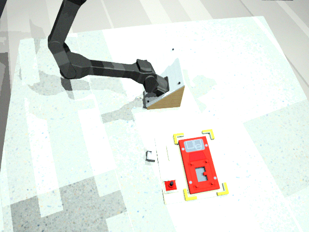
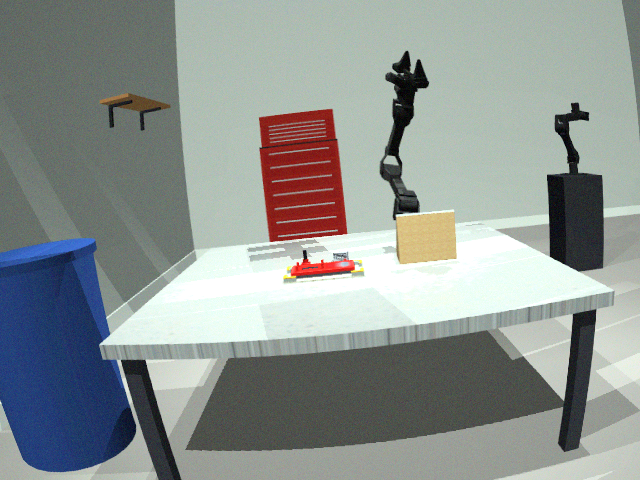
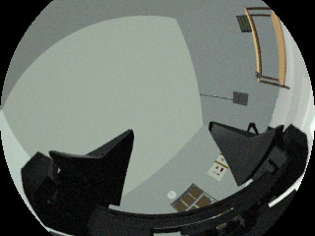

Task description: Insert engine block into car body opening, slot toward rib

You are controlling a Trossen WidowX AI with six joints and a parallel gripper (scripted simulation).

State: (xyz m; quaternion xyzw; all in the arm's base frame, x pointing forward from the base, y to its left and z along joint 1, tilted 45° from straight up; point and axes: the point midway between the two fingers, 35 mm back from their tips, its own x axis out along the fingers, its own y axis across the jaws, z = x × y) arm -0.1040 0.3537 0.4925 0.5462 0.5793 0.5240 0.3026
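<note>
Right now the grey engine block is 34 cm ahead of my gripper tip, 2 cm to the left of it and 70 cm below it.
</note>
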